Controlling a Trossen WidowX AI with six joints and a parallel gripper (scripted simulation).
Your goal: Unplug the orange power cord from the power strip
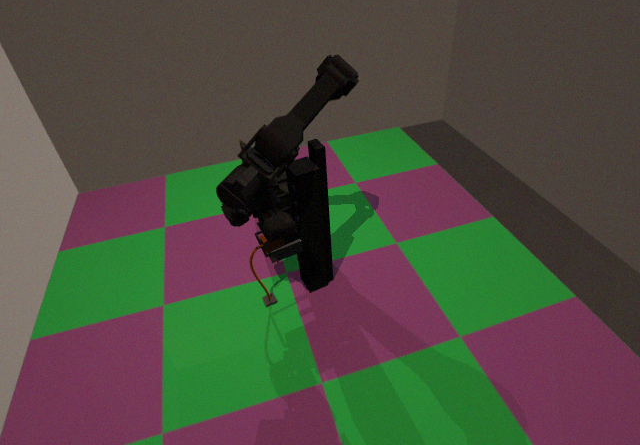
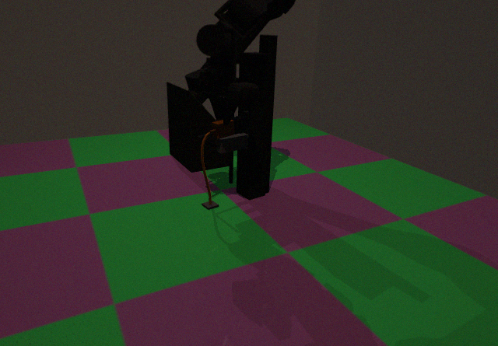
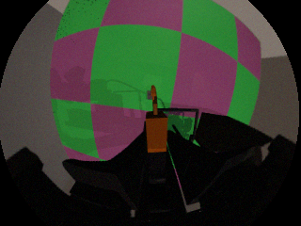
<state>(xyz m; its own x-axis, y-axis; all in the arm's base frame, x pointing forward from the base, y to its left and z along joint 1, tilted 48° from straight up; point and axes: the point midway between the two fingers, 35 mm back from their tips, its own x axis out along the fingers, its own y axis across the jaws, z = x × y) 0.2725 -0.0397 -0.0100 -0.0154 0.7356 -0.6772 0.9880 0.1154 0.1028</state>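
My gripper tip is 1 cm past the orange plug and 2 cm to the right of it.
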